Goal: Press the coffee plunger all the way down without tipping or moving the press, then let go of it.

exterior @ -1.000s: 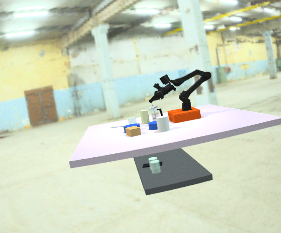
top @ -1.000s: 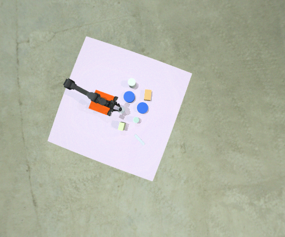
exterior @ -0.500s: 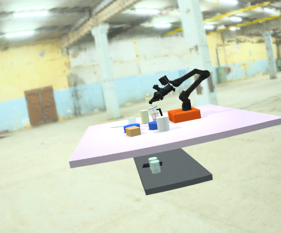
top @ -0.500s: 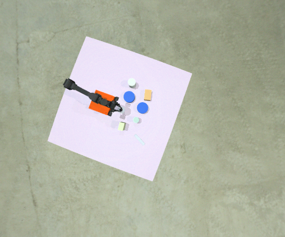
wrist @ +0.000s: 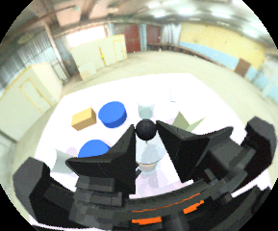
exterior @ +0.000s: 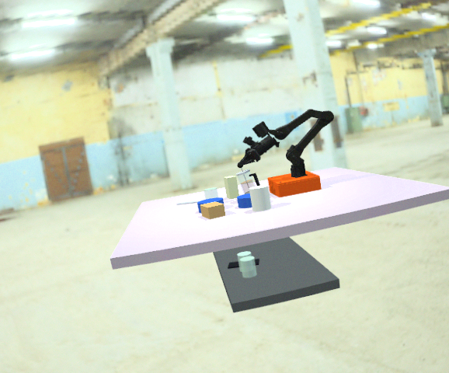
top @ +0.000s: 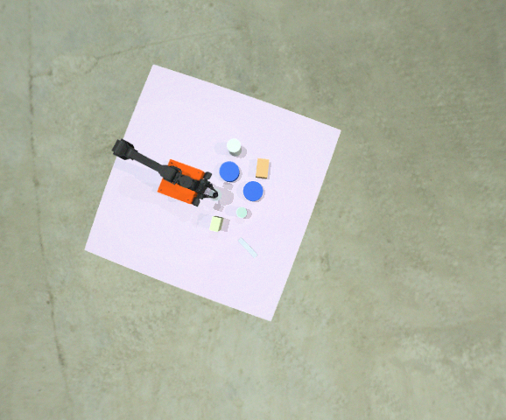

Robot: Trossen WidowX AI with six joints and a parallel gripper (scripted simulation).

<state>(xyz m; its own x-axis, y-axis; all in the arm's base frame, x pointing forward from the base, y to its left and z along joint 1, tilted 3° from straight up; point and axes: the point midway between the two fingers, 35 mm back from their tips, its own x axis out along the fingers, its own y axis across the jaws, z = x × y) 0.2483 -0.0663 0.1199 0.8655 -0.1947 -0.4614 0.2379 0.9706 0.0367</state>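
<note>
Now: gripper tip 8 cm above the coffee press, 3 cm past it and 2 cm to the right of it. Round my gripper tip: pale yellow block 16 cm to the right, 12 cm below, 1 cm ahead; white cylinder 31 cm to the left, 13 cm below, 3 cm ahead; tan box 22 cm ahead, 21 cm to the left, 15 cm below.
</note>
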